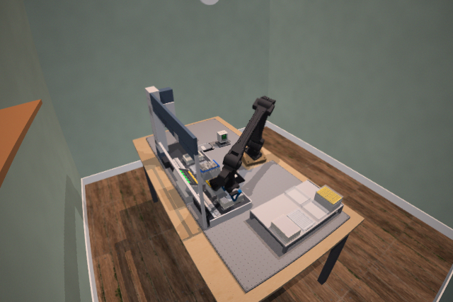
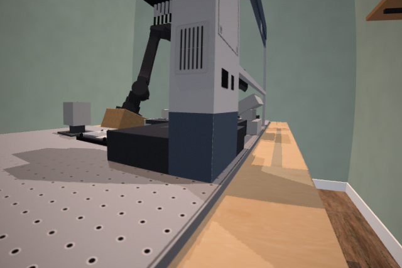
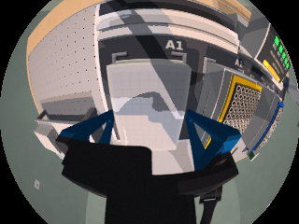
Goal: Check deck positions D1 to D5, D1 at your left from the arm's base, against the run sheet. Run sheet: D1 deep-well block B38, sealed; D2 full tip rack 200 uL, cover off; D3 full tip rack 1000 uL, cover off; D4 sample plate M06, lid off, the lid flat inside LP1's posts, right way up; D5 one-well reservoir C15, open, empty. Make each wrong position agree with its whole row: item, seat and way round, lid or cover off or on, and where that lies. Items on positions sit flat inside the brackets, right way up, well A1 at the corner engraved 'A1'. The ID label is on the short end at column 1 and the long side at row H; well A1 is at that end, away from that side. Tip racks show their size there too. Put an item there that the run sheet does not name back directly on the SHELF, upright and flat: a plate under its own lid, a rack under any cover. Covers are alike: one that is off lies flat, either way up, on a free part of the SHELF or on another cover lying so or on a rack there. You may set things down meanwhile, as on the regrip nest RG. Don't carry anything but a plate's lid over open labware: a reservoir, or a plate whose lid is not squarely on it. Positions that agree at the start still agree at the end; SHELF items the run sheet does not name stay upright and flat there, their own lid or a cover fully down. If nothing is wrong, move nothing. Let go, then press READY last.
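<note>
The white block lies 20 mm below my hand. Round my hand: yellow-framed tip rack (10 mm behind, 120 mm to the right); then gantry beam (150 mm ahead, 310 mm to the right, 420 mm above); then blue-framed tip rack (20 mm behind, 240 mm to the right, 30 mm above).
</note>
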